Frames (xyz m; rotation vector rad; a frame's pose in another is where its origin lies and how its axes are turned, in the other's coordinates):
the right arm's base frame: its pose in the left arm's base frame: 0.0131 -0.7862 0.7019 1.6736 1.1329 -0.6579
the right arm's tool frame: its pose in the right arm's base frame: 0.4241 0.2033 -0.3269 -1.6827 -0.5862 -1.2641
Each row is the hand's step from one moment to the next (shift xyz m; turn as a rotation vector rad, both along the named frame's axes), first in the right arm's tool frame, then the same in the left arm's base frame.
Working: the right arm's tool frame: its pose in the left arm's base frame: 0.3485 -0.3438 0.5611 -0.7212 1.4373 -0.4962

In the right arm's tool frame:
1: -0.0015 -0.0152 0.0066 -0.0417 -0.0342 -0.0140
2: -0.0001 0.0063 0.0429 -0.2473 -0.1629 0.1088
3: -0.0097 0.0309 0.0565 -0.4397 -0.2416 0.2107
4: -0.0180 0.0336 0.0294 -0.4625 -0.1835 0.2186
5: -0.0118 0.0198 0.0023 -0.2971 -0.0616 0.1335
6: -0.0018 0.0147 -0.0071 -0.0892 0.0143 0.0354
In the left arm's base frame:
1: 0.0081 -0.0086 0.0117 -0.0138 0.0032 0.0539
2: 0.0417 0.0107 -0.0050 0.1033 0.0751 0.2885
3: 0.0515 0.0366 -0.0158 0.1953 0.1696 0.4787
4: 0.0236 0.0404 -0.0114 0.1944 0.2273 0.4537
5: -0.0011 0.0224 -0.0057 0.1116 0.1844 0.2519
6: -0.0089 0.0105 -0.0090 0.0252 0.0776 0.0525

